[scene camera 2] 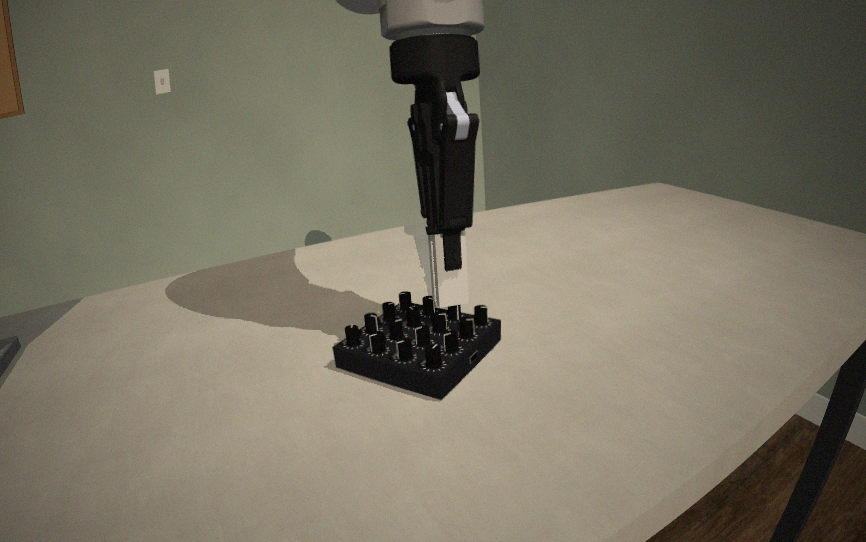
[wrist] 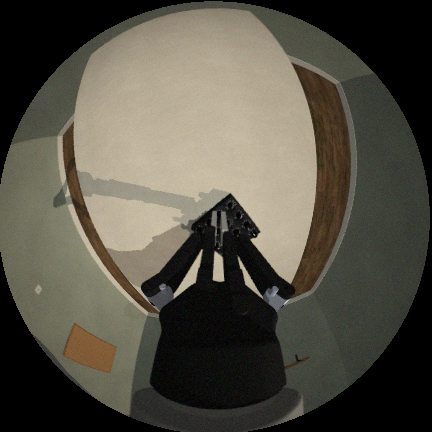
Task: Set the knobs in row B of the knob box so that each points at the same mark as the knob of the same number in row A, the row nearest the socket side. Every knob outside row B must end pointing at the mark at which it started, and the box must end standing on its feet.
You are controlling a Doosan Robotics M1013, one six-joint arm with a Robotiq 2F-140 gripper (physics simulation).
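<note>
The black knob box rests flat on the table, with four rows of upright black knobs. The socket is in its right-hand side in the scene view. Row A runs along that side, from its near knob to its far knob. Row B is beside it, from its near knob to its far knob. My gripper points down and is shut, a narrow gap between its thin metal fingertips. They are at the far end of row B, hiding part of the box. Most pointer directions are too small to read.
The pale table carries the box. Neighbouring knobs stand close around the fingertips. A dark post crosses the lower right of the scene view. The arm's shadow falls across the table beside the box.
</note>
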